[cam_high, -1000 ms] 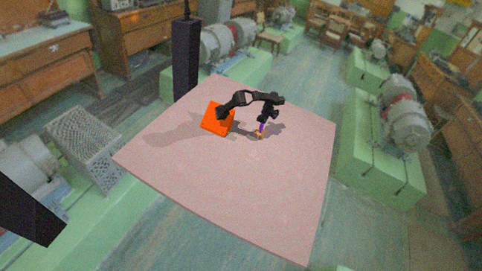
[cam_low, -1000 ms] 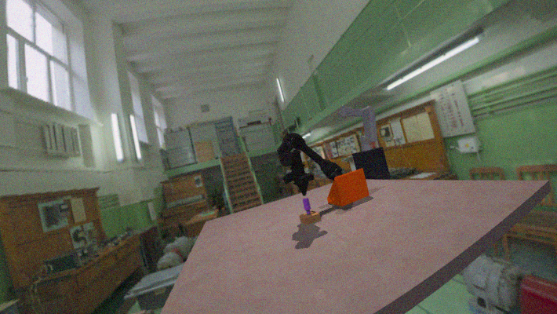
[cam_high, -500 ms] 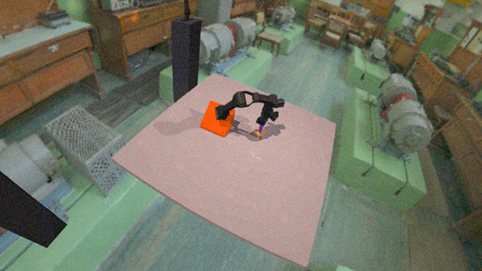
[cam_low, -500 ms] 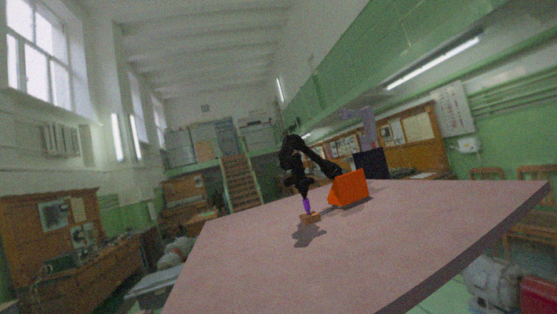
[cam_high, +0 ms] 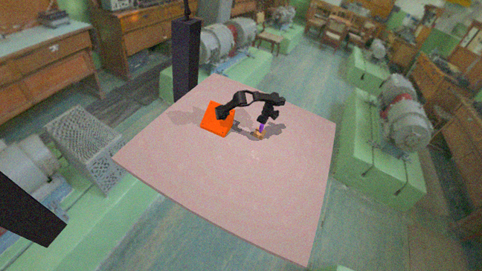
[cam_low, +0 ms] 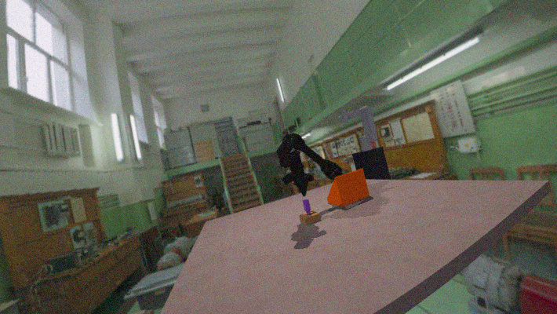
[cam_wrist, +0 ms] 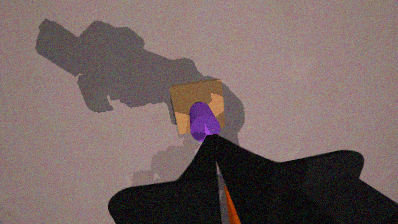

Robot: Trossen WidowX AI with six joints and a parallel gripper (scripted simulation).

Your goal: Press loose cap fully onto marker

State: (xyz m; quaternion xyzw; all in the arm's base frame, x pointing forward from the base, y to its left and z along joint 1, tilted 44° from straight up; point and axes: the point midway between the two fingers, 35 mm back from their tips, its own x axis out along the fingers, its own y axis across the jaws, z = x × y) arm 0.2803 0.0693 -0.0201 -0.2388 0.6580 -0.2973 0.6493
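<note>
My gripper tip is 40 mm above the purple cap.
</note>
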